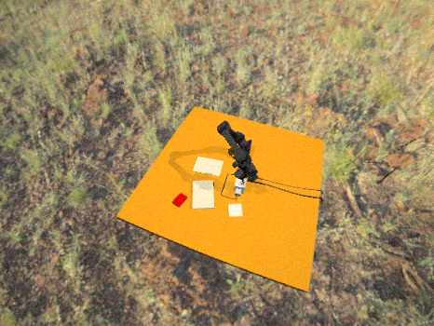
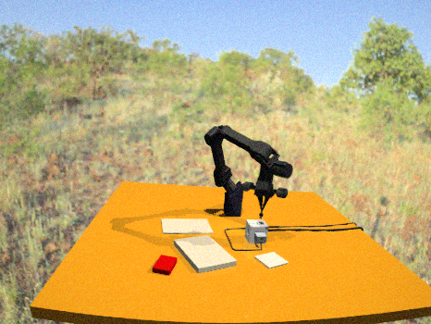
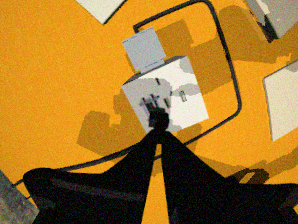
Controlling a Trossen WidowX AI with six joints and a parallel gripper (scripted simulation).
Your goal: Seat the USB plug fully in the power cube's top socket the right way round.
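My gripper tip is now 20 mm above the black USB plug. Round my gripper tip: red block: 310 mm ahead, 330 mm to the right, 130 mm below; white tile: 180 mm ahead, 40 mm to the left, 130 mm below; thick white slab: 190 mm ahead, 210 mm to the right, 120 mm below.
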